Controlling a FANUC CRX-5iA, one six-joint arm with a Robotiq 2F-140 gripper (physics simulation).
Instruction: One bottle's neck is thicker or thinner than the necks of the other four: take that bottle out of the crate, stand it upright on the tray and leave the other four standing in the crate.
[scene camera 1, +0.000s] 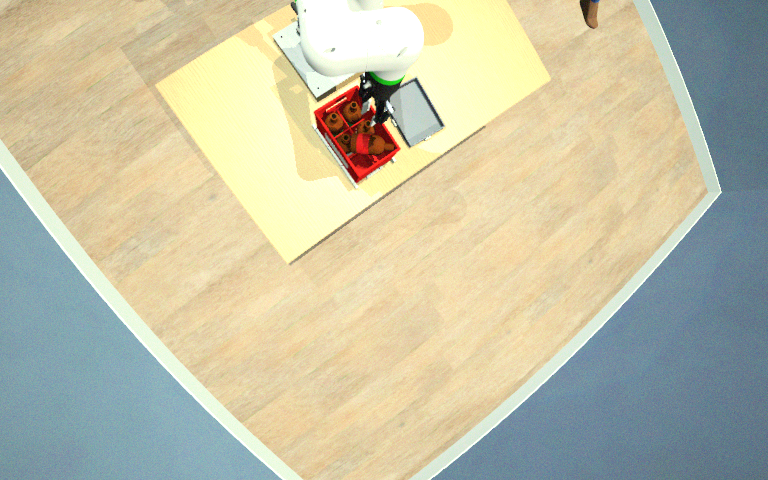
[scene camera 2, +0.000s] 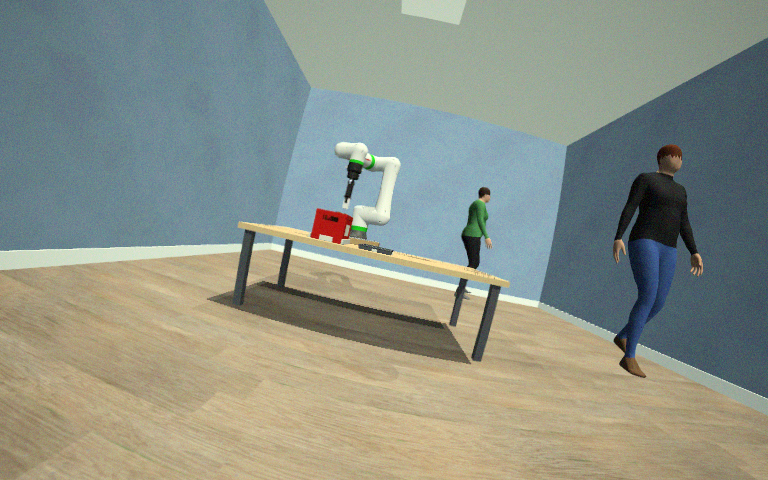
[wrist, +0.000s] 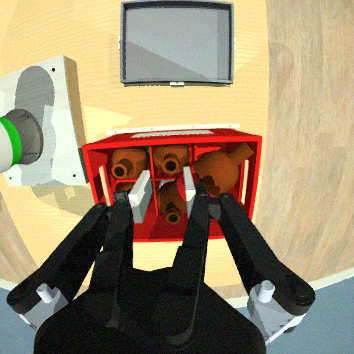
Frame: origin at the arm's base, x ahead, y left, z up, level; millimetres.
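Seen in the pictures: gripper, fingertip midpoint: (scene camera 1: 369, 117) (scene camera 2: 344, 208) (wrist: 166, 179); arm's base, link origin: (scene camera 2: 357, 238) (wrist: 22, 136).
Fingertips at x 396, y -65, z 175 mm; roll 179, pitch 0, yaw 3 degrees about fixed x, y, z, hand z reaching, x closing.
Note:
Offsets run from my fingertips to a thing's top centre. "pt": to the spot under its first point. Level surfaces: height alone.
The red crate @(dz -40, dx +7, dy -47 mm) (scene camera 1: 360, 173) (scene camera 2: 331, 227) (wrist: 257, 175) holds five brown bottles. One bottle @(dz -30, dx +75, dy -21 mm) (scene camera 1: 373, 144) (wrist: 217, 171) with a red label leans far over across the crate, its neck at the crate's wall. Three others stand upright in the wrist view: one @(dz -52, dx -81, dy -4 mm) (wrist: 131, 159) in a corner, one @(dz -52, dx +3, dy +2 mm) (wrist: 171, 152) beside it and one @(dz -52, dx +3, dy -96 mm) (wrist: 170, 198) below the gap between the fingers. Another bottle @(pt dz -55, dx +11, dy -107 mm) (scene camera 1: 344, 141) is mostly hidden by a finger in the wrist view. Which neck differs is unclear. My gripper (scene camera 1: 372, 113) (scene camera 2: 345, 204) (wrist: 166, 179) is partly open and empty, above the crate. The grey tray @(dz -189, dx +22, dy +251 mm) (scene camera 1: 417, 116) (scene camera 2: 375, 249) (wrist: 175, 45) is empty.
The arm's pale base plate (scene camera 1: 317, 79) (wrist: 60, 125) lies near the crate. White strips @(pt dz -185, dx +13, dy +49 mm) (wrist: 175, 128) run along the crate's foot. The crate and the tray stand near one edge of the wooden table @(dz -214 mm) (scene camera 1: 237, 158) (scene camera 2: 436, 264). Two people stand beyond the table.

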